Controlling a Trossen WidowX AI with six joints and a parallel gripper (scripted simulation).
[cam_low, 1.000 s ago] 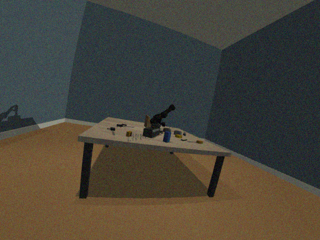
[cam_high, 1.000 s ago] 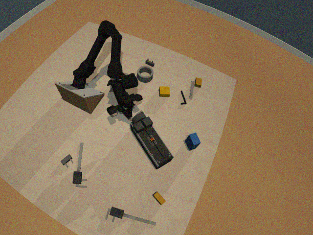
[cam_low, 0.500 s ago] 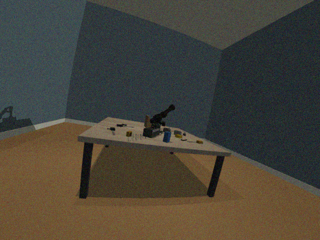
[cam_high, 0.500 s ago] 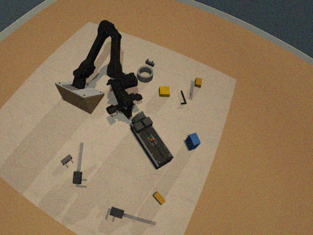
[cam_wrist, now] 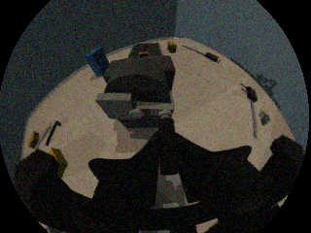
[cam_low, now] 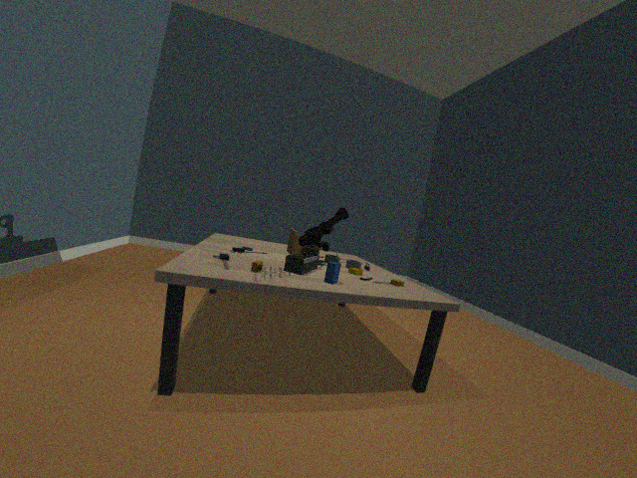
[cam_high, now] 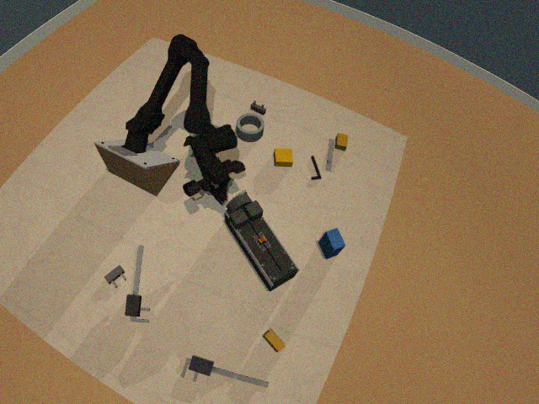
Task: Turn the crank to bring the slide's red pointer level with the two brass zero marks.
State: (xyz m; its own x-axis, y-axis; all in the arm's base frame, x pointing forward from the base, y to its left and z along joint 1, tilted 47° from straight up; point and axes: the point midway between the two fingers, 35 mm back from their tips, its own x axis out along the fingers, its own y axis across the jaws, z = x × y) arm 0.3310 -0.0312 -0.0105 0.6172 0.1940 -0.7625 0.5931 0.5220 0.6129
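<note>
Now: gripper tip 10 mm past the crank handle, 10 mm to the right of it and 20 mm below it. Round my gripper tip: yellow block 100 mm ahead, 270 mm to the left, 50 mm below; red pointer 150 mm ahead, 70 mm to the right, 20 mm above; blue cube 350 mm ahead, 10 mm to the left, 20 mm below.
</note>
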